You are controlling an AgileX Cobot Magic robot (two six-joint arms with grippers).
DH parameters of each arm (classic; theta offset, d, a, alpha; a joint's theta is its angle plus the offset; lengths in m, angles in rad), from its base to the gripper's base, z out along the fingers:
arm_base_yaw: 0 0.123 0 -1.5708
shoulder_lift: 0.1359 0 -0.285 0
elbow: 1.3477 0 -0.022 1.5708
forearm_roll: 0 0.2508 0 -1.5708
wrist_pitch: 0 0 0.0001 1.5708
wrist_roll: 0 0.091 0 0
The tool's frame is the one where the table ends.
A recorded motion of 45 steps. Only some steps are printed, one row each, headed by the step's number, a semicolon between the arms.
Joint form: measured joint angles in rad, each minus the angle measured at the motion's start. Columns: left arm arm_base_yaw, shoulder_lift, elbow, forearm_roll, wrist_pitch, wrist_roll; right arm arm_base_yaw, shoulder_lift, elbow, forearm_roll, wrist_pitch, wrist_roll.
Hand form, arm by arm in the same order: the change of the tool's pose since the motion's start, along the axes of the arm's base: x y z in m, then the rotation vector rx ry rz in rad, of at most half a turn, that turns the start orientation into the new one. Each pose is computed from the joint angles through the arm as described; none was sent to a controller.
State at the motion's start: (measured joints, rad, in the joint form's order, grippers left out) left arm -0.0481 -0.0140 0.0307 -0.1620 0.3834 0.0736; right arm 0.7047 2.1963 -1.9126 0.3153 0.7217 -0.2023
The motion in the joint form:
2: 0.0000 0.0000 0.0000 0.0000 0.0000 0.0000; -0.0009 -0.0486 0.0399 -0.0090 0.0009 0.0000
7: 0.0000 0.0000 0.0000 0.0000 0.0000 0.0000; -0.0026 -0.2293 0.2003 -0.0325 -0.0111 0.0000
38: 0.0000 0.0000 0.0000 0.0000 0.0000 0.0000; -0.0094 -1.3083 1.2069 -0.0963 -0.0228 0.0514
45: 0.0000 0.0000 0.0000 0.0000 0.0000 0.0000; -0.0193 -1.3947 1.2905 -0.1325 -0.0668 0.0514
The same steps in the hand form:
2: 0.0000 0.0000 0.0000 0.0000 0.0000 0.0000; -0.0066 -0.0069 0.0118 -0.0016 -0.0117 0.0011
7: 0.0000 0.0000 0.0000 0.0000 0.0000 0.0000; -0.0349 -0.0340 0.0483 0.0008 -0.0513 0.0001
38: 0.0000 0.0000 0.0000 0.0000 0.0000 0.0000; -0.2505 -0.2228 0.0685 0.0261 -0.1277 -0.0390
45: 0.0000 0.0000 0.0000 0.0000 0.0000 0.0000; -0.2612 -0.2372 0.0581 0.0271 -0.1868 -0.0536

